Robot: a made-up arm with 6 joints. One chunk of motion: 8 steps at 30 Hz.
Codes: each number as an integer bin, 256 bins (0 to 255) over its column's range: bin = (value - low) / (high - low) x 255, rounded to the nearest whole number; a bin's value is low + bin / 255 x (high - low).
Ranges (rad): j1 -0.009..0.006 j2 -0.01..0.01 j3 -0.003..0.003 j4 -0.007..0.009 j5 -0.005..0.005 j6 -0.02..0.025
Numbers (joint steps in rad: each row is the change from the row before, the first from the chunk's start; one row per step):
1: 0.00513 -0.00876 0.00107 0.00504 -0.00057 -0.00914
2: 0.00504 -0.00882 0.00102 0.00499 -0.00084 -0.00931
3: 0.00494 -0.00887 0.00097 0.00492 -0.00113 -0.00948
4: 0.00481 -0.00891 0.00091 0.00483 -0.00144 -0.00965
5: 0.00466 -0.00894 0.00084 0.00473 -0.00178 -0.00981
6: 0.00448 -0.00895 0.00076 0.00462 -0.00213 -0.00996
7: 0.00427 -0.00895 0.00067 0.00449 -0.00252 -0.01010
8: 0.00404 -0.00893 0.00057 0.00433 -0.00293 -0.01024
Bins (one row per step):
1: 240 16 173 192 113 62
2: 239 15 171 191 106 61
3: 237 14 169 190 99 60
4: 235 14 166 189 91 59
5: 232 14 163 187 82 58
6: 229 13 160 185 73 57
7: 226 13 156 183 63 56
8: 222 14 152 181 53 55

